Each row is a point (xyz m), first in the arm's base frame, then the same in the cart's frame.
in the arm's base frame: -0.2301 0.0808 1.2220
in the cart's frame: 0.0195 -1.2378 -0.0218
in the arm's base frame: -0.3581 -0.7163 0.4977
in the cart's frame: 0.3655 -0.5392 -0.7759
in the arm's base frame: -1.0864 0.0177 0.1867
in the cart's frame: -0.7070 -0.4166 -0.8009
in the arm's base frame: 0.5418 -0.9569 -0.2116
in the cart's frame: 1.0300 0.3578 -0.4230
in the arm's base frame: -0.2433 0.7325 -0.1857
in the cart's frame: -0.6950 0.1145 0.2375
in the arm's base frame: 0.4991 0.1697 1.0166
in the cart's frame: 0.4229 -0.8783 0.5166
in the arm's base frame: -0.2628 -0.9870 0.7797
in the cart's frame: 0.6711 -0.7860 -0.8634
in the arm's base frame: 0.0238 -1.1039 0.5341
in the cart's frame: 0.9076 -0.4800 -0.7823
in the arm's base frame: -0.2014 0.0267 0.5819
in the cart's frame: -0.0348 -0.6060 -0.1287
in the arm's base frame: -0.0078 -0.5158 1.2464
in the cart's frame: 0.5968 -1.1967 -0.2884
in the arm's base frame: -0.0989 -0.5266 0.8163
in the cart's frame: 0.4663 -0.7974 -0.4183
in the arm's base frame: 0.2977 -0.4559 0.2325
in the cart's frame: 0.5872 -0.1423 -0.1747
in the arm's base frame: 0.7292 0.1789 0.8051
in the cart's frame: 0.5377 -0.6214 0.6529
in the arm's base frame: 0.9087 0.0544 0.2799
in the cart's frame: 0.6569 -0.0665 0.6161
